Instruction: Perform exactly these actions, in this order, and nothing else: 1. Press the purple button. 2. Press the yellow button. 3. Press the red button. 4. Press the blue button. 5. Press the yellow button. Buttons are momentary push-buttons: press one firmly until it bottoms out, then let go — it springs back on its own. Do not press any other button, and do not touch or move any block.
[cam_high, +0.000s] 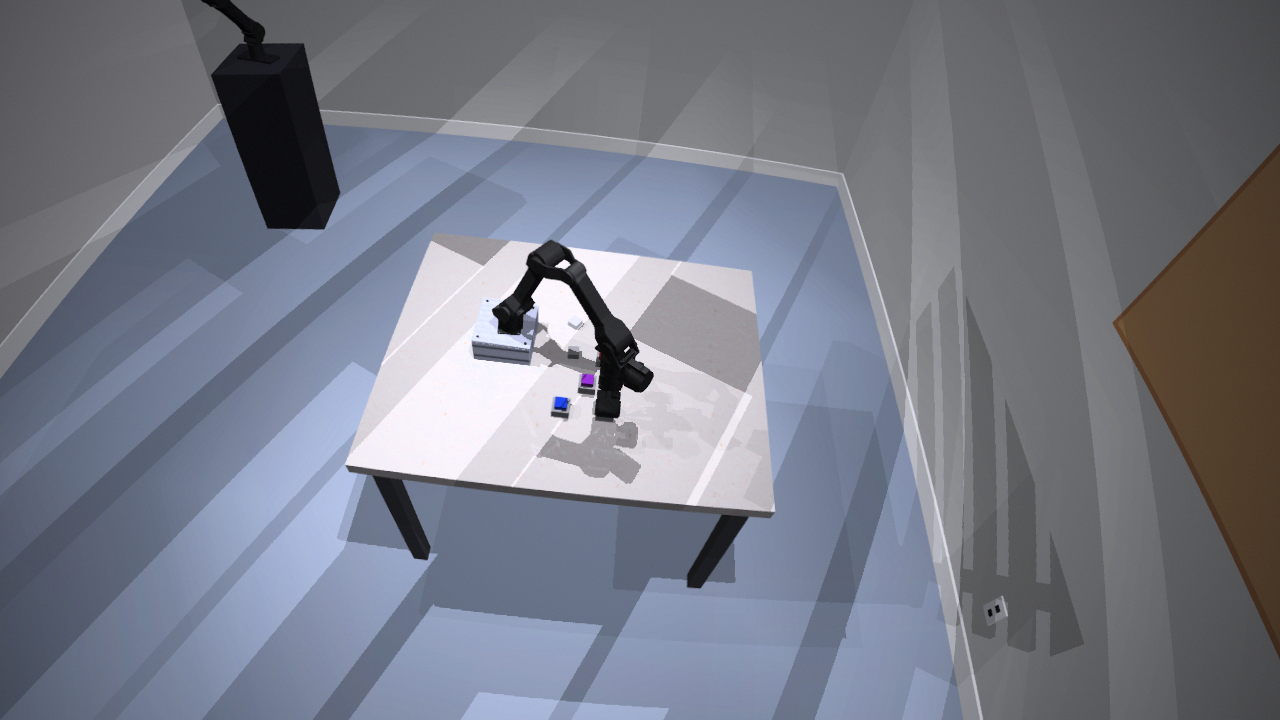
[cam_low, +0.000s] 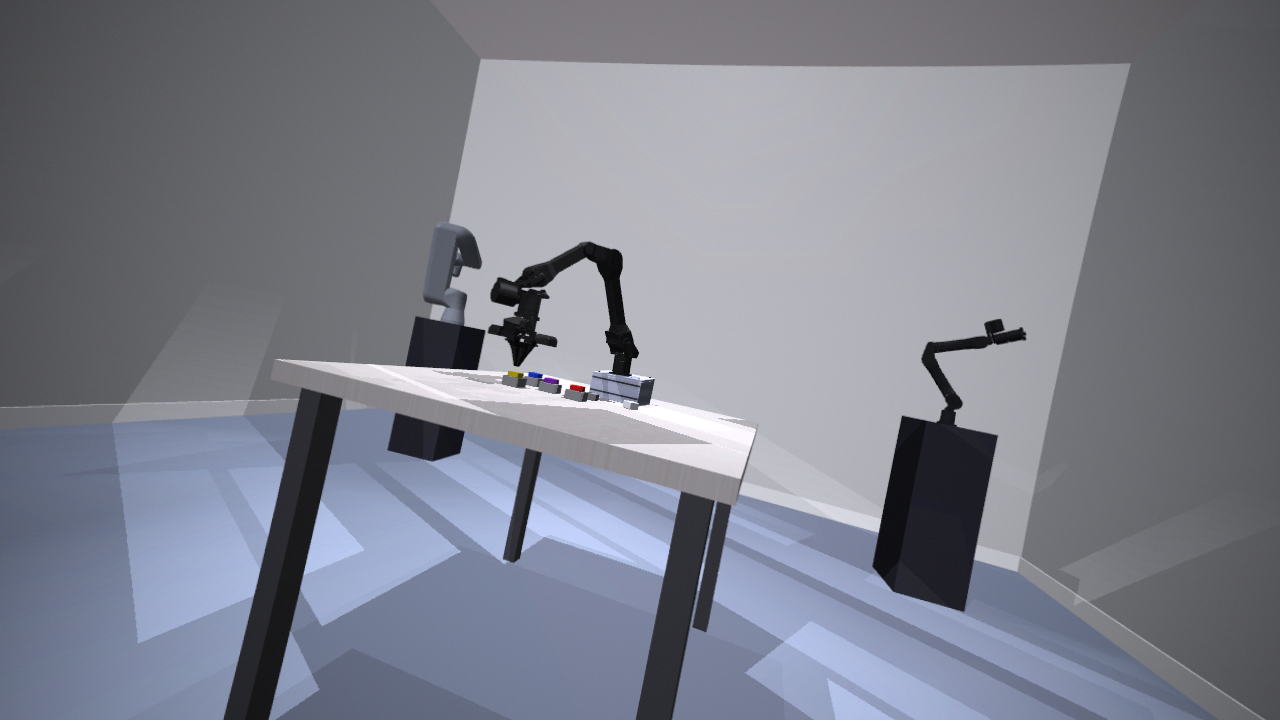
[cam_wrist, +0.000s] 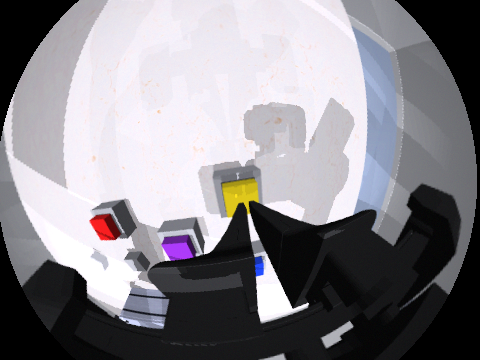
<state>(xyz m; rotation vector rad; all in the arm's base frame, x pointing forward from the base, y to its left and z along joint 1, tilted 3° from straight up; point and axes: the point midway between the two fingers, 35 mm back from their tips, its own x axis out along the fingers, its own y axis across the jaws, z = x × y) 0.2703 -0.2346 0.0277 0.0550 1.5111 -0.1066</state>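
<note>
Now: the yellow button 2 cm below my gripper tip. Also, from my gripper tip: blue button (12 cm behind, 1 cm to the left, 2 cm below); purple button (5 cm behind, 9 cm to the left, 2 cm below); red button (18 cm to the left, 2 cm below).
</note>
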